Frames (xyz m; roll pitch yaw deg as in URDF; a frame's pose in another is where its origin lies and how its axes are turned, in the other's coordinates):
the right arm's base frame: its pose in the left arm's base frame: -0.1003 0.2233 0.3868 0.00 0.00 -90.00
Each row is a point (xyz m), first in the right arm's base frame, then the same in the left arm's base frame.
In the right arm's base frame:
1: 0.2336 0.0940 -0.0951
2: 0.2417 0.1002 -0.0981
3: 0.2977 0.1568 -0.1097
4: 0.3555 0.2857 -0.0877
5: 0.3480 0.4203 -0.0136
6: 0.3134 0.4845 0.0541
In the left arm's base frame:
1: -0.0063 -0.0103 0.2917
2: -0.0001 -0.0184 0.2887
3: 0.0565 -0.0744 0.2771
4: 0.1854 -0.1322 0.2991
5: 0.3200 -0.1247 0.3732
6: 0.3842 -0.0901 0.4409

